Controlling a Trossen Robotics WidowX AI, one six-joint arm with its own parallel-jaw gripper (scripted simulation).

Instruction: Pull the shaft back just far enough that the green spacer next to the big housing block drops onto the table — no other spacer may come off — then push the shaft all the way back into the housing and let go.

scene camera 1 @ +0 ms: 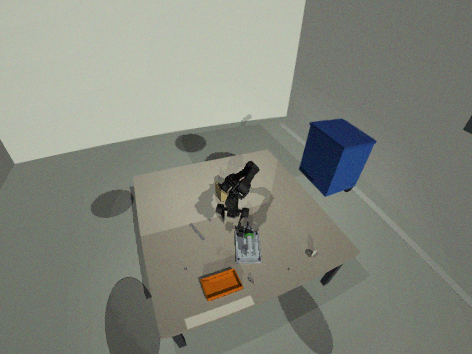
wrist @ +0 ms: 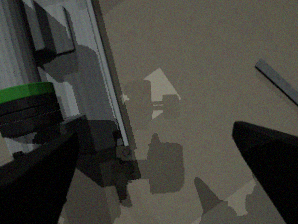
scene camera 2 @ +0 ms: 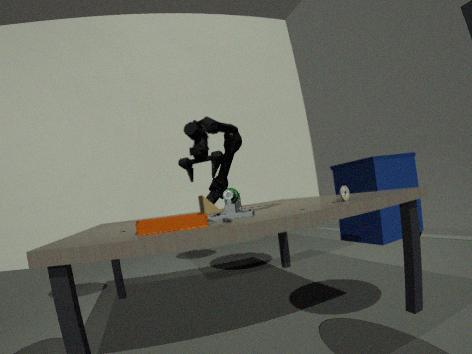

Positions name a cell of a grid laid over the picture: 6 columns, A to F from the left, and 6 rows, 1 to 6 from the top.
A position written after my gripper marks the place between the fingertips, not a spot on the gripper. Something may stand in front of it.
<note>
My gripper (scene camera 2: C4) is open, holding nothing. Further things: a shaft fixture (scene camera 1: D5) and an orange tray (scene camera 2: C4).
My gripper also shows in the wrist view (wrist: D4). The shaft fixture is seen too in the wrist view (wrist: B2). The orange tray shows as well in scene camera 1 (scene camera 1: C5).
</note>
